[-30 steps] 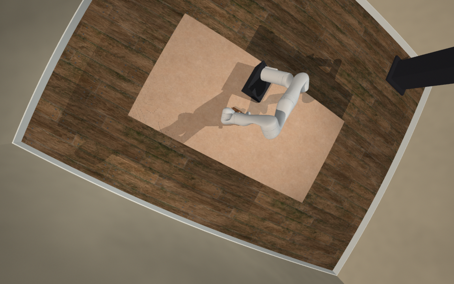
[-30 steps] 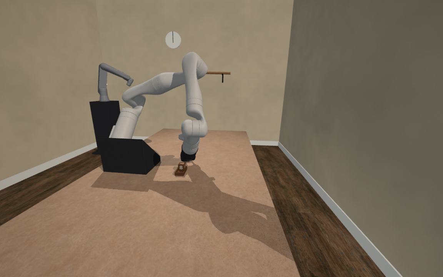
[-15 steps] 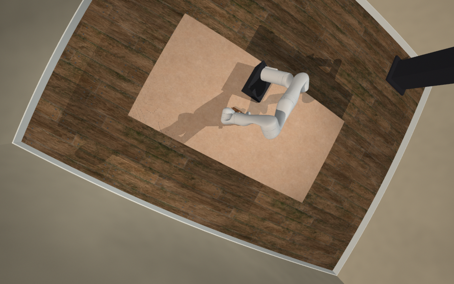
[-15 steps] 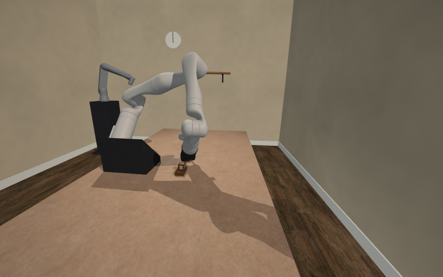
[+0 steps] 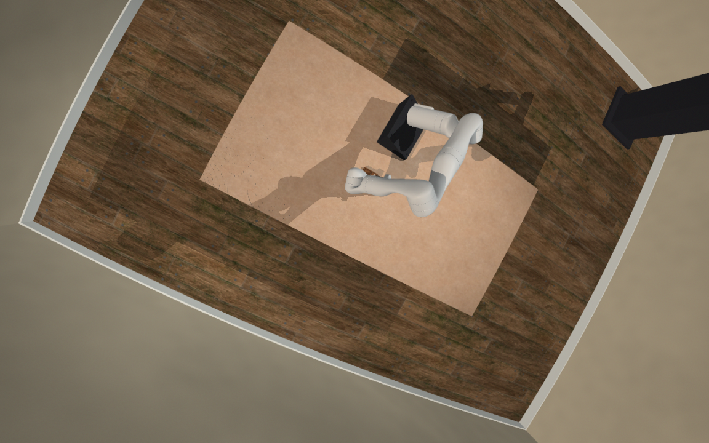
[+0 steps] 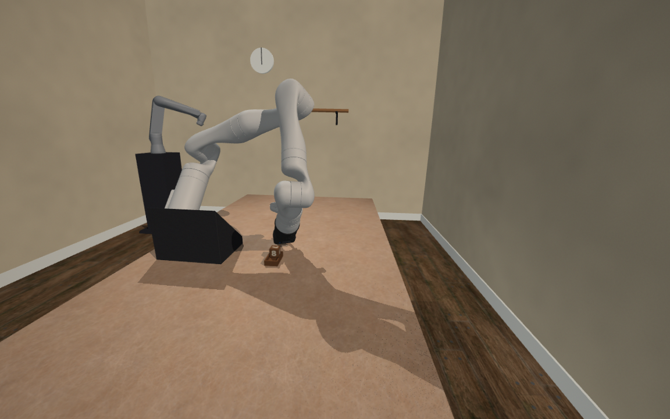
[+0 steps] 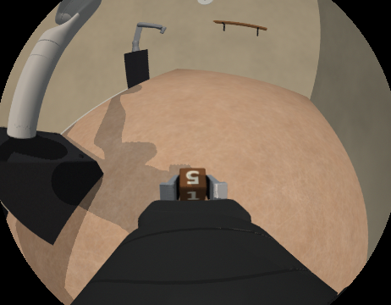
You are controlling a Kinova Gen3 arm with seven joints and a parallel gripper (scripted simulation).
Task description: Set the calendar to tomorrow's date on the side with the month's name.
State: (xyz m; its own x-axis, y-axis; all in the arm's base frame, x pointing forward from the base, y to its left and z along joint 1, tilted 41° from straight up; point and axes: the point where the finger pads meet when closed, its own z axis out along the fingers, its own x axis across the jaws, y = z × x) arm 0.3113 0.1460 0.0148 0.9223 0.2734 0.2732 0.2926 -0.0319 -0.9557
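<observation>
The brown cube lies 10 mm to the left of my hand and 10 mm below it. From my hand the other things lie so: dark wooden tray 10 mm ahead, 150 mm to the right, 10 mm below.
</observation>
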